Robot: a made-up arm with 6 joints.
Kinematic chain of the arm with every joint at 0, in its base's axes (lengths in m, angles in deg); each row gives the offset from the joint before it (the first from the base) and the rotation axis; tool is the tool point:
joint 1: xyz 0 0 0.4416 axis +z
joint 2: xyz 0.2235 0 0 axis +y
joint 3: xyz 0 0 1.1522 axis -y
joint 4: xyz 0 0 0.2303 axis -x
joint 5: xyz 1.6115 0 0 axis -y
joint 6: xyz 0.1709 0 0 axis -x
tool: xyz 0 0 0
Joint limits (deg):
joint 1: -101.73..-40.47
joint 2: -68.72..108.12
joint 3: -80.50..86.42
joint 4: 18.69..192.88
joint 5: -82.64..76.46
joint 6: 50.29..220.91
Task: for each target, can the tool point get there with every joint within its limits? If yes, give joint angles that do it. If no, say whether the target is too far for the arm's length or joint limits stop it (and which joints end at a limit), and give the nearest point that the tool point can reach.
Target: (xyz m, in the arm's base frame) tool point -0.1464 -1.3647 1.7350
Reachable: yes | joints -95.14 -30.91 -32.36 168.74 -44.98 186.89
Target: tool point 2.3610 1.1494 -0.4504
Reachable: no: joint limits stop it (at a limit: joint 1, joint 5) | nearest point 0.9067 -0.5552 -0.4504 | short by 2.241 m
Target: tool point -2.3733 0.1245 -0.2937
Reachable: no: joint limits stop it (at a limit: joint 1, joint 2) | nearest point -0.3970 0.1881 -0.1217 | short by 1.985 m
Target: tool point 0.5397 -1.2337 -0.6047
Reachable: yes | joints -66.41 50.34 -39.47 100.49 0.30 182.08
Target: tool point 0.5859 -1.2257 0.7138
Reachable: yes | joints -67.67 -22.78 -55.26 122.66 32.02 66.19
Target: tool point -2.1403 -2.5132 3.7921
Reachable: no: too far | nearest point -0.5341 -1.9628 2.7070 | short by 2.015 m
